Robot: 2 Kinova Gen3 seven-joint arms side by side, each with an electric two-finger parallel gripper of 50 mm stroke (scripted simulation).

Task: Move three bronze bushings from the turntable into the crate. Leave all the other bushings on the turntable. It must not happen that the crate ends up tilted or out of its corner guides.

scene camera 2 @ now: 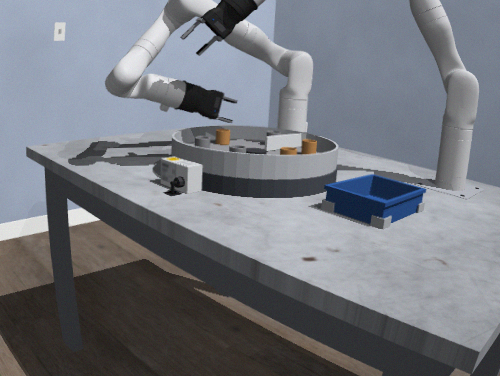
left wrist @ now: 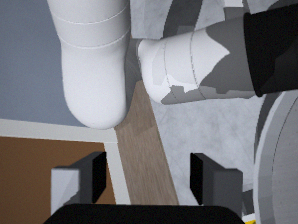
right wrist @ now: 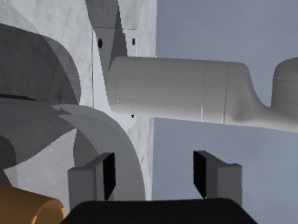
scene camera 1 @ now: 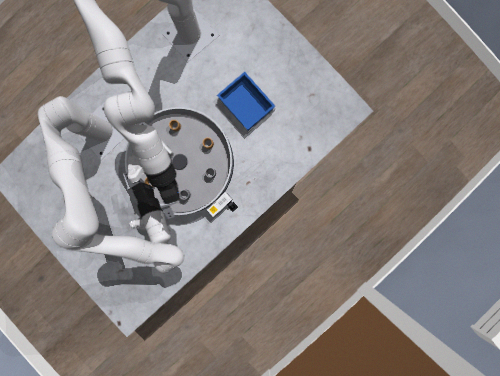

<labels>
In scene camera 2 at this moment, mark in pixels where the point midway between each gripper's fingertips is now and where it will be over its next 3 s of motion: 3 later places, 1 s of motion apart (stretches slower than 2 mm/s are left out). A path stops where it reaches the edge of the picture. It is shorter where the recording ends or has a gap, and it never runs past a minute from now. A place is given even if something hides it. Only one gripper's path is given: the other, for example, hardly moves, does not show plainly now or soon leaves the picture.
My right gripper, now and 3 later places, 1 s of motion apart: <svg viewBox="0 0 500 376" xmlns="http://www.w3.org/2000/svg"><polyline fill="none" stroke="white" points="233,111 237,107 266,96 280,88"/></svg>
</labels>
